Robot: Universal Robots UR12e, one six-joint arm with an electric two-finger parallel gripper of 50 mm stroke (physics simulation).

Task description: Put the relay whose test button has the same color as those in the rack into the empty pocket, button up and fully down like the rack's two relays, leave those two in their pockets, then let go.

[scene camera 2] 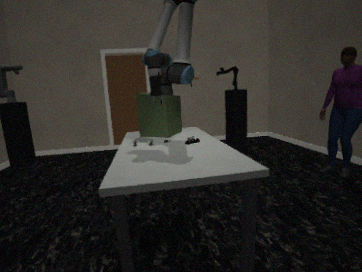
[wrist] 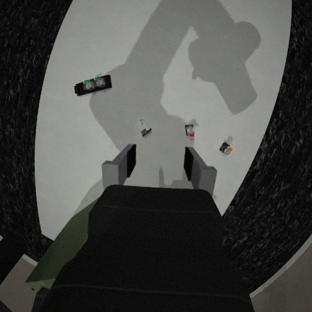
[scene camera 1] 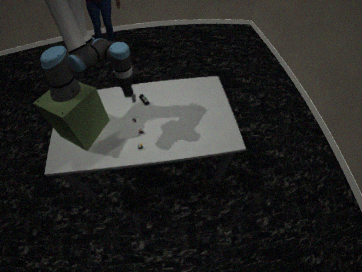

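Pixels of known places: gripper, between the fingertips: (scene camera 2: 158, 105) (scene camera 1: 133, 98); arm's base, origin of its link: (scene camera 2: 162, 94) (scene camera 1: 65, 91).
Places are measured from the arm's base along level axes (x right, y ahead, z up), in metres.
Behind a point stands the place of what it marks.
A black rack (wrist: 107, 83) (scene camera 1: 146, 102) (scene camera 2: 189, 142) {z -0.341, x -0.056, y 0.508 m} holds two relays with green buttons, side by side, upright. Its empty pocket is hard to make out. A loose relay (wrist: 143, 126) (scene camera 1: 134, 120) {z -0.338, x 0.086, y 0.372 m} (scene camera 2: 166, 141) {z -0.341, x 0.080, y 0.391 m} with a small green button lies on its side on the table. A relay with a red button (wrist: 190, 131) (scene camera 1: 141, 131) {z -0.321, x 0.203, y 0.404 m} (scene camera 2: 151, 143) {z -0.338, x 0.194, y 0.412 m} and one with an orange button (wrist: 226, 149) (scene camera 1: 140, 146) {z -0.315, x 0.316, y 0.376 m} (scene camera 2: 135, 143) {z -0.330, x 0.303, y 0.387 m} are also on the table. My gripper (wrist: 159, 155) is open and empty, high above the table. In the wrist view the green-button loose relay shows beyond the fingertips, nearer the left finger.
A green block-shaped base (scene camera 1: 80, 120) {z -0.102, x 0.168, y 0.061 m} (scene camera 2: 160, 115) {z -0.170, x 0.063, y 0.153 m} stands at one end of the white table (scene camera 1: 200, 90) {z -0.354, x -0.075, y 0.926 m} (scene camera 2: 215, 162) {z -0.354, x -0.036, y 0.947 m}. The arm's shadow falls across the tabletop. A person (scene camera 2: 342, 107) stands off the table, and two dark pedestals (scene camera 2: 236, 115) (scene camera 2: 18, 132) carry other arms.
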